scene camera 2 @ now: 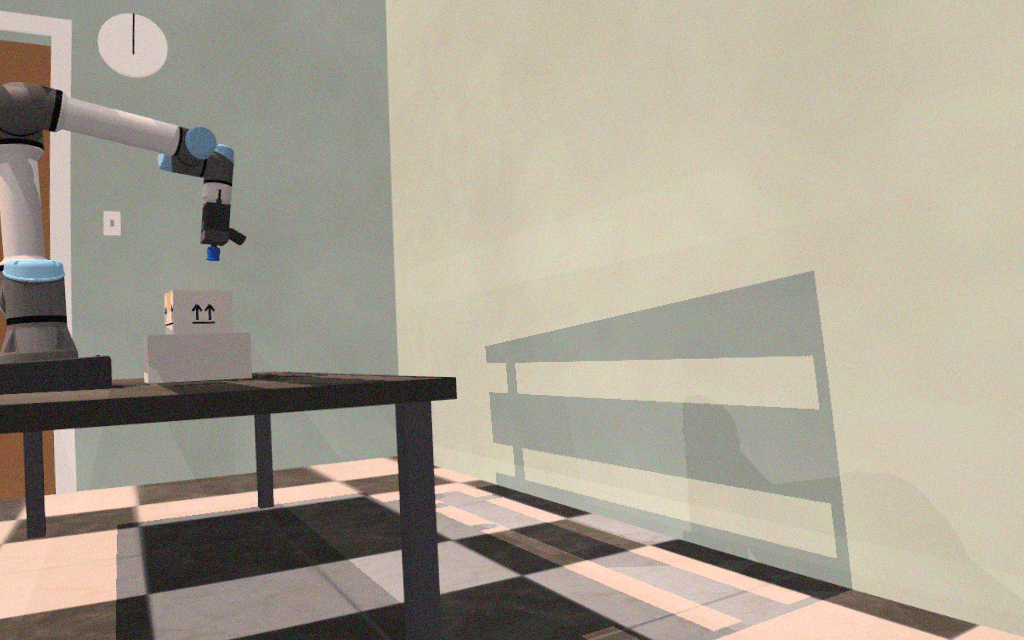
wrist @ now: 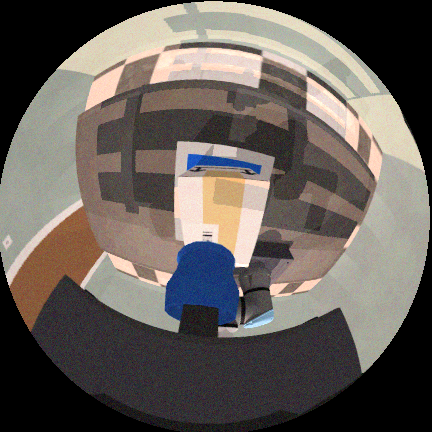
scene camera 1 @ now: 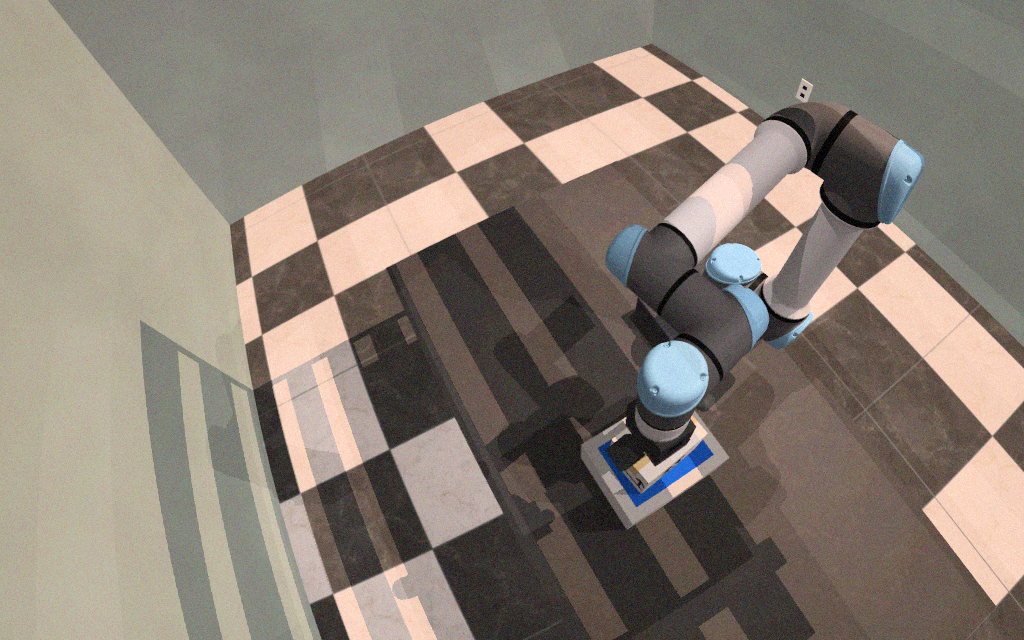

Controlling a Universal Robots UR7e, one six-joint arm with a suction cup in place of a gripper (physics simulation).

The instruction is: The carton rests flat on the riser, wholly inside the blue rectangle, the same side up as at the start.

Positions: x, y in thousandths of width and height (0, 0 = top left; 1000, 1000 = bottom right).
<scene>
My suction cup (wrist: 471, 640) holds nothing. The cup hangs 16 cm from the middle of a carton (scene camera 1: 628, 741), above it. I also see a riser (scene camera 1: 617, 793).
The carton is seen too in the wrist view (wrist: 520, 473). The riser is seen too in scene camera 2 (scene camera 2: 213, 557) and in the wrist view (wrist: 436, 355).
</scene>
